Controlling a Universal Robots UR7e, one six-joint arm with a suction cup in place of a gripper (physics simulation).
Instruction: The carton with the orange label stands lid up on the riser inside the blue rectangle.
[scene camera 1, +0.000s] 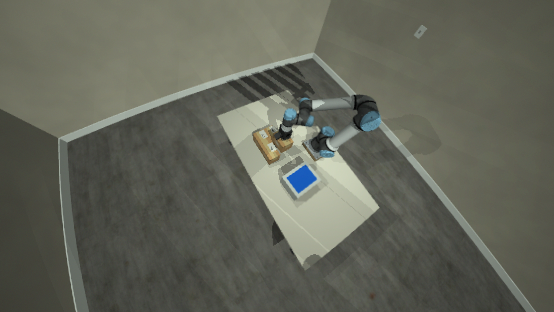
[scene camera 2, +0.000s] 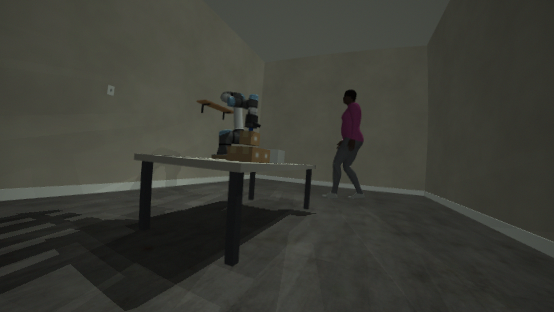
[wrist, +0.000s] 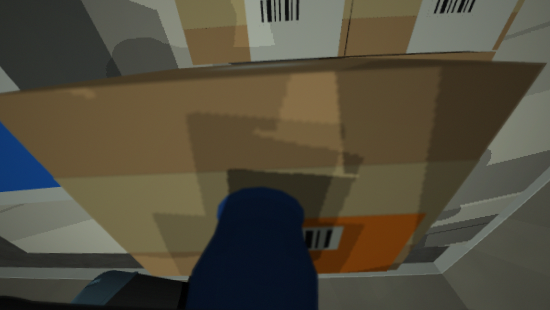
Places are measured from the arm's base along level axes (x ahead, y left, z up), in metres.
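Pixels of known places: hand, its tool point: (wrist: 262, 195); arm's base, origin of its link: (scene camera 1: 318, 144) (scene camera 2: 225, 154).
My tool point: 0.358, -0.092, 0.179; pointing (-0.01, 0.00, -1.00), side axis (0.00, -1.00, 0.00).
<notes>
For each thing: its top centre in the pictures, then the offset to it from my tool point, as dx, dy, dz.
- brown carton with the orange label, centre of its top: (wrist: 264, 220) (scene camera 1: 283, 137) (scene camera 2: 250, 132) +0.001, -0.002, +0.013
- riser, centre of its top: (scene camera 1: 302, 178) (scene camera 2: 269, 149) -0.025, +0.330, -0.101
- blue rectangle, centre of its top: (scene camera 1: 302, 178) -0.025, +0.330, -0.101
The brown carton with the orange label (scene camera 1: 285, 144) (scene camera 2: 249, 138) (wrist: 150, 150) hangs level, lid up, on my suction gripper (scene camera 2: 251, 129) (wrist: 261, 200). The blue cup meets its top beside the orange label, which shows in the wrist view. In the scene camera 2 view the carton is higher than the other cartons. The riser (scene camera 1: 300, 196) (scene camera 2: 278, 156) is a pale box on the table, apart from the held carton. The blue rectangle (scene camera 1: 301, 179) (wrist: 20, 162) shows on the riser's top, with no carton on it.
Brown cartons with white barcode labels (scene camera 1: 266, 146) (scene camera 2: 248, 154) (wrist: 295, 35) stand close beside and below the held one on the table (scene camera 1: 330, 220) (scene camera 2: 185, 160). A person (scene camera 2: 352, 122) stands beyond the table. A wall shelf (scene camera 2: 212, 105) is behind the arm.
</notes>
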